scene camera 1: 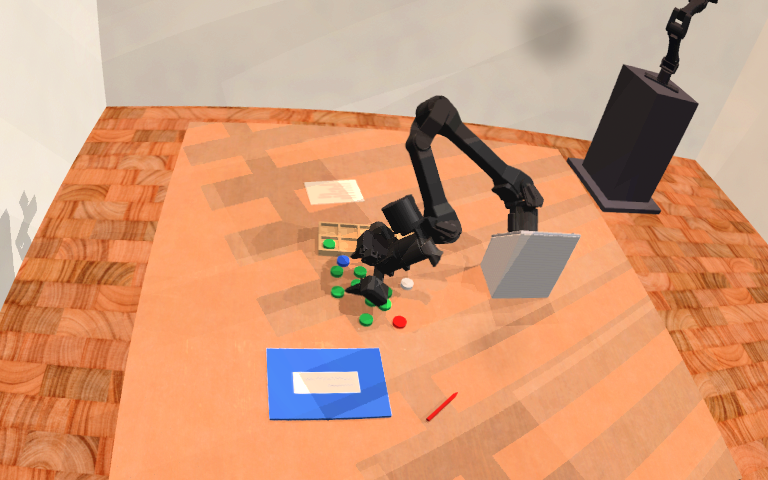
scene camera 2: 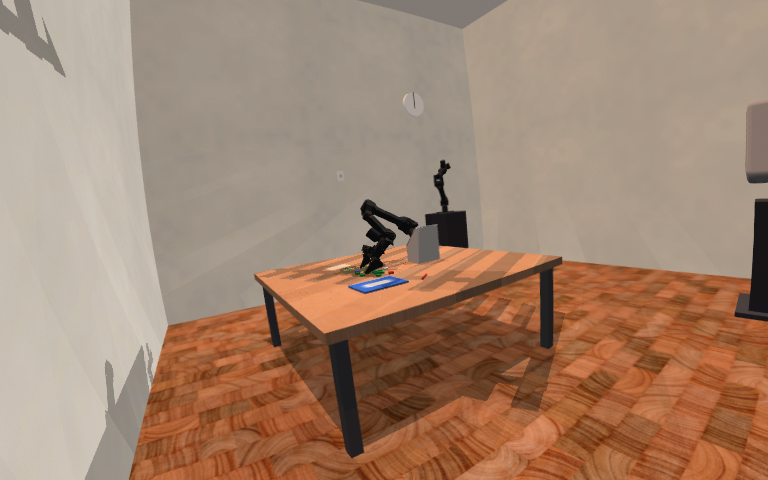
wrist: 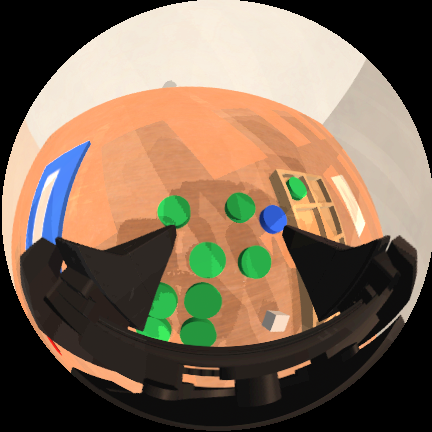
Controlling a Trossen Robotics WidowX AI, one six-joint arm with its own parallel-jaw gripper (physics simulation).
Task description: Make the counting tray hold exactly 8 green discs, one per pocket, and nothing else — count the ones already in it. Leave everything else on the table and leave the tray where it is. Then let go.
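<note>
The wooden counting tray (scene camera 1: pixel 339 253) (wrist: pixel 286 192) has a green disc (scene camera 1: pixel 329 243) (wrist: pixel 297 188) in its front-left pocket in scene camera 1; the arm hides its right part there. Several loose green discs lie on the table, among them one green disc (scene camera 1: pixel 337 292) (wrist: pixel 174 212) near a fingertip and another green disc (scene camera 1: pixel 360 271) (wrist: pixel 255 262) nearer the tray. A blue disc (scene camera 1: pixel 343 260) (wrist: pixel 273 219) lies beside the tray. My gripper (scene camera 1: pixel 351 272) (scene camera 2: pixel 365 269) (wrist: pixel 230 230) is open and empty, above the loose discs, with its fingers wide apart.
A white disc (scene camera 1: pixel 407 283) and a red disc (scene camera 1: pixel 399 322) lie right of the green ones. A small pale cube (wrist: pixel 276 321) shows in the wrist view. A blue folder (scene camera 1: pixel 283 362) (wrist: pixel 70 175), a red pencil (scene camera 1: pixel 441 406), a paper (scene camera 1: pixel 334 191) and a grey block (scene camera 1: pixel 526 266) are around.
</note>
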